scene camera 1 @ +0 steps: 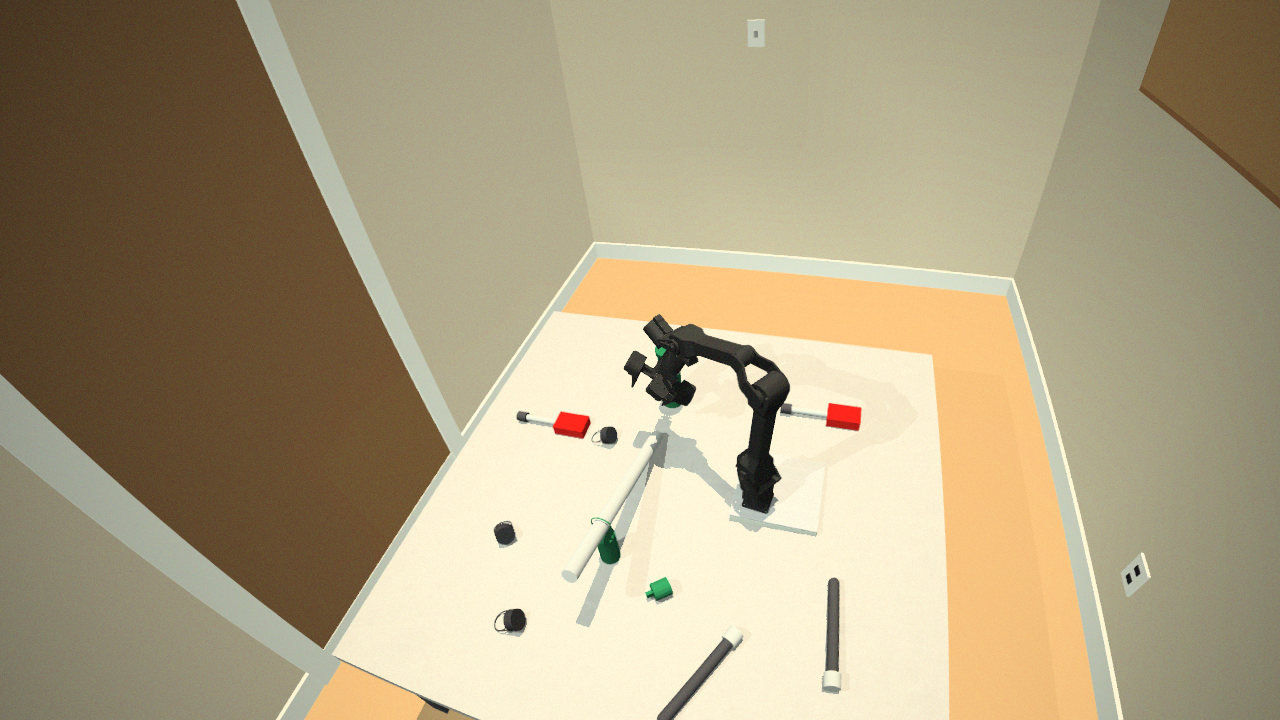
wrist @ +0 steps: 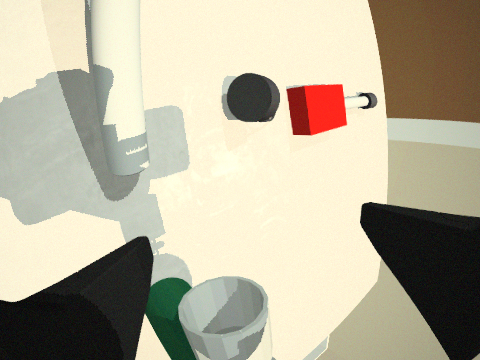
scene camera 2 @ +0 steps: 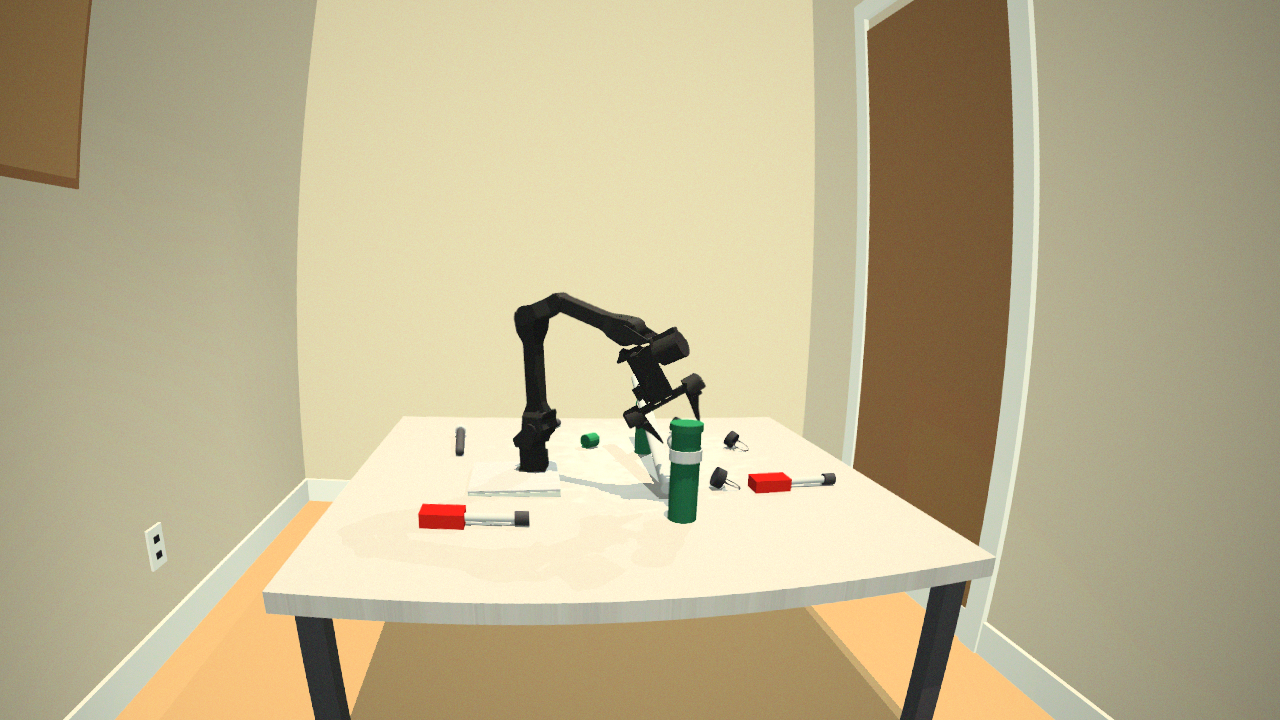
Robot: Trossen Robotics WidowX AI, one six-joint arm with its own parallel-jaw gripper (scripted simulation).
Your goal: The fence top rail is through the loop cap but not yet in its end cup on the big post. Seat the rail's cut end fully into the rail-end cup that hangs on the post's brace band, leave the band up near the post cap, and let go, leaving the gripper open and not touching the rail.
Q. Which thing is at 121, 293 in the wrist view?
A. My gripper.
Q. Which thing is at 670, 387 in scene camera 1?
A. My gripper.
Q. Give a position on a white top rail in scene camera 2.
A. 661, 463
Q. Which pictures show my gripper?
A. Scene camera 1, the wrist view and scene camera 2: all of them.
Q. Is my gripper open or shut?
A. Open.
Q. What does my gripper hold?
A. Nothing.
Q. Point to a big green post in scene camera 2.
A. At 683, 491
